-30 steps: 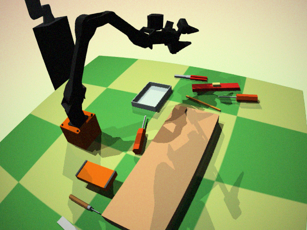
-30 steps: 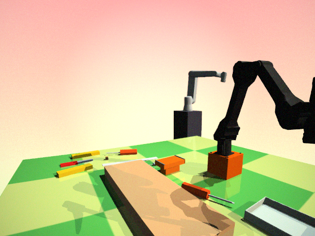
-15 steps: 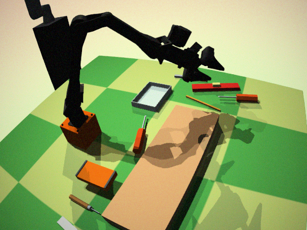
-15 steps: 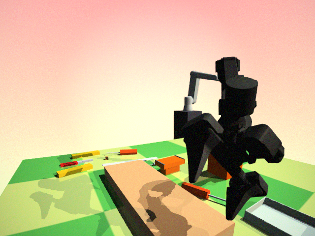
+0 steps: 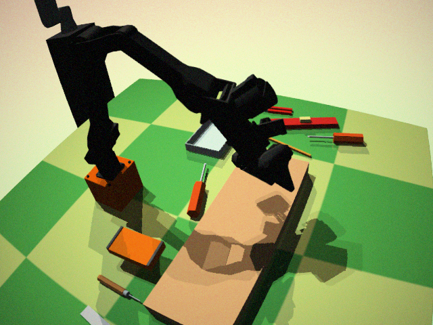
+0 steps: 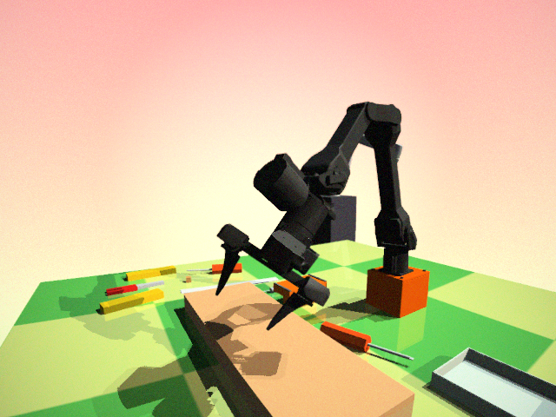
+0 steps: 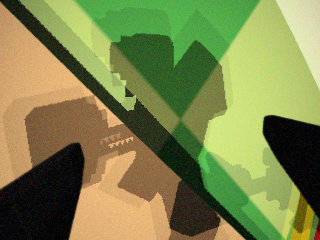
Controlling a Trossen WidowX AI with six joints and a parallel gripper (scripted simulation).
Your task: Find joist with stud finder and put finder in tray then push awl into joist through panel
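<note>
The orange stud finder lies 260 mm behind my gripper tip, 200 mm to the right of it and 110 mm below it. The rest, counted from my gripper tip: awl: 300 mm to the right, 260 mm behind, 120 mm below; then grey tray: 280 mm behind, 270 mm to the left, 110 mm below; then pencil: 290 mm to the left, 120 mm below, 60 mm behind.
</note>
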